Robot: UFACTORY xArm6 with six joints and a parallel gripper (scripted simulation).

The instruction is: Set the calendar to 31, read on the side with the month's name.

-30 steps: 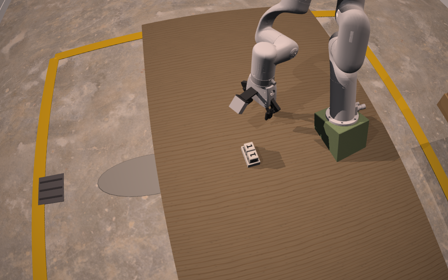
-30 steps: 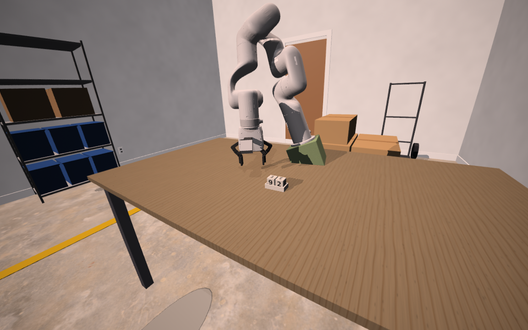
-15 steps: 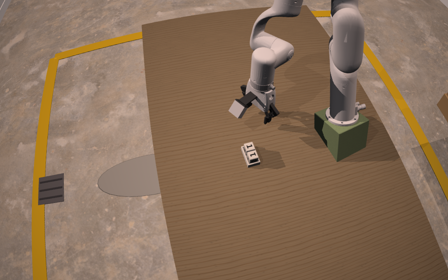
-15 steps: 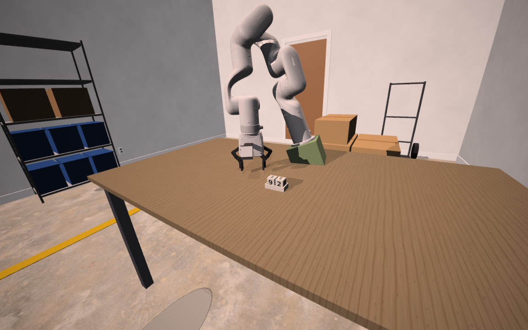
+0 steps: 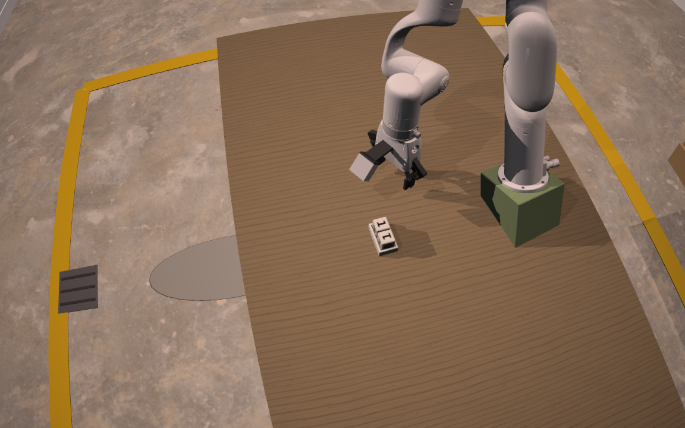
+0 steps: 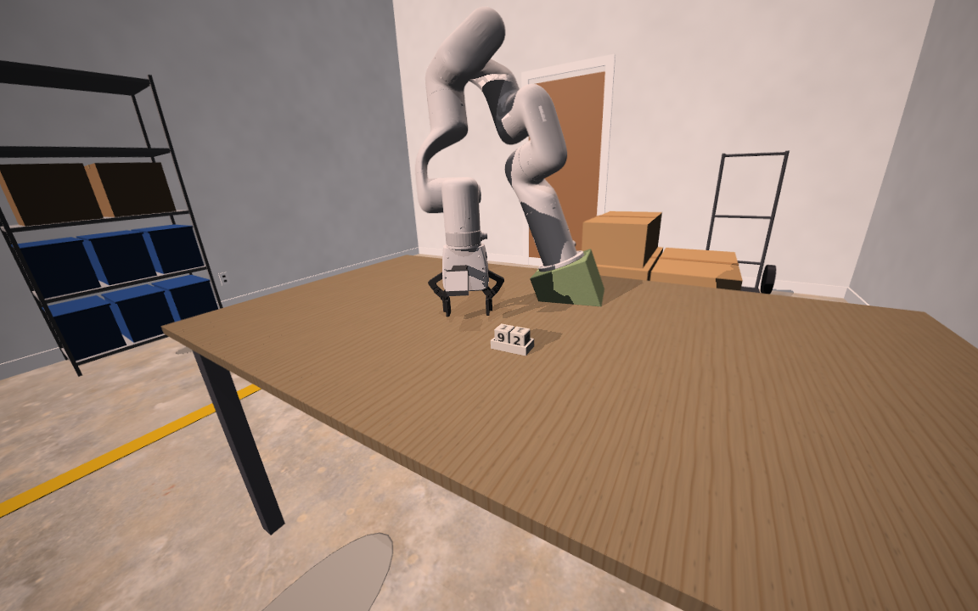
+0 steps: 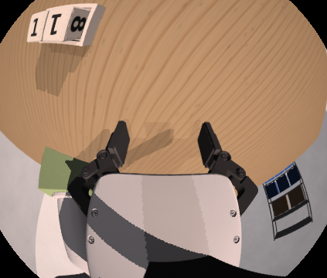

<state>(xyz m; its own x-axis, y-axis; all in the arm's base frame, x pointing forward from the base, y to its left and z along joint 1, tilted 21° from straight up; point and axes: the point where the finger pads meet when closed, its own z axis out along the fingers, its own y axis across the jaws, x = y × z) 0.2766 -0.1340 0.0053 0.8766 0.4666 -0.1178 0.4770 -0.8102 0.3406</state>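
The cube is 70 mm ahead of my hand and 170 mm to the left of it. Also, from my hand: tray: 70 mm ahead, 150 mm to the left, 20 mm below.
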